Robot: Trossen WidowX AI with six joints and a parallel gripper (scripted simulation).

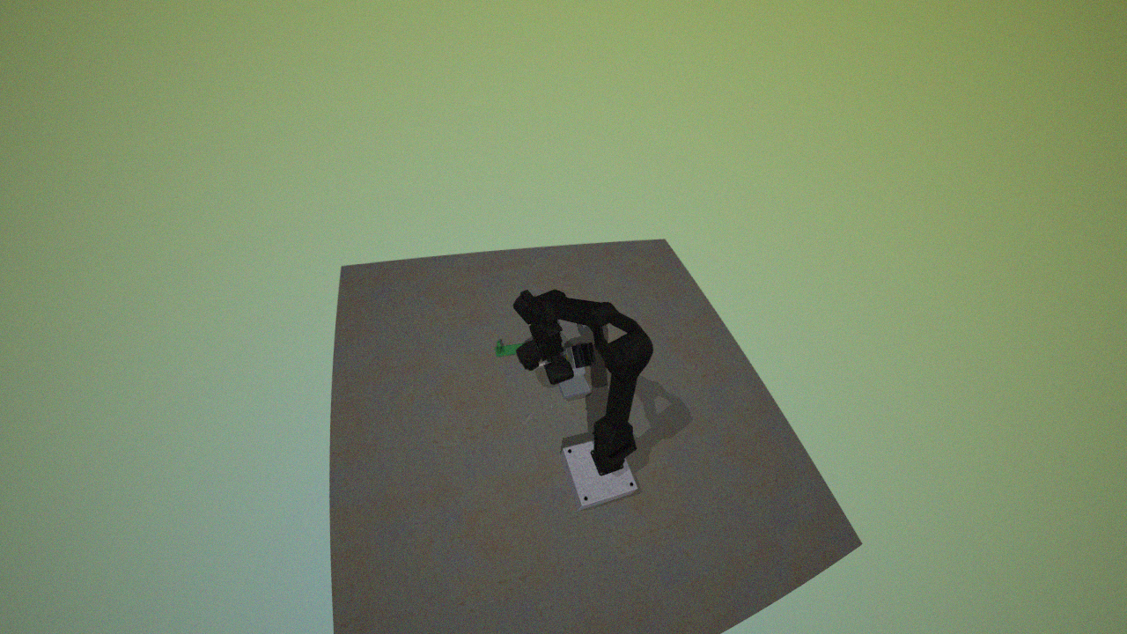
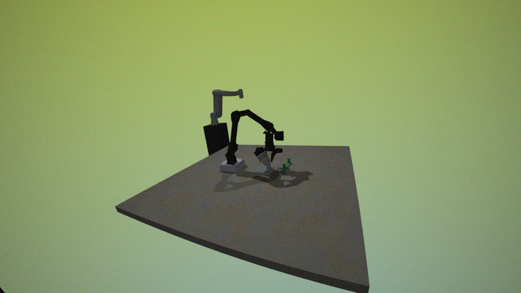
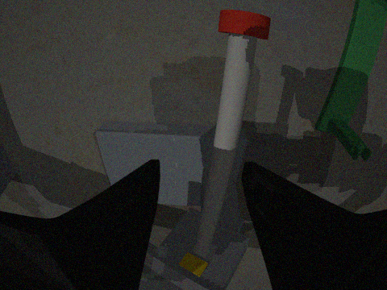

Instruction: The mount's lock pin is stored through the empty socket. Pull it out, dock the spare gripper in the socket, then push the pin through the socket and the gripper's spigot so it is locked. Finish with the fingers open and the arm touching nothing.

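Now: the socket 5 cm to the right of my gripper tip, 1 cm below it and 1 cm behind it. From my gripper tip the other things lie so: green cradle 12 cm ahead, 6 cm to the left, 3 cm below; then spare gripper 6 cm above, 5 cm to the right, 2 cm behind.
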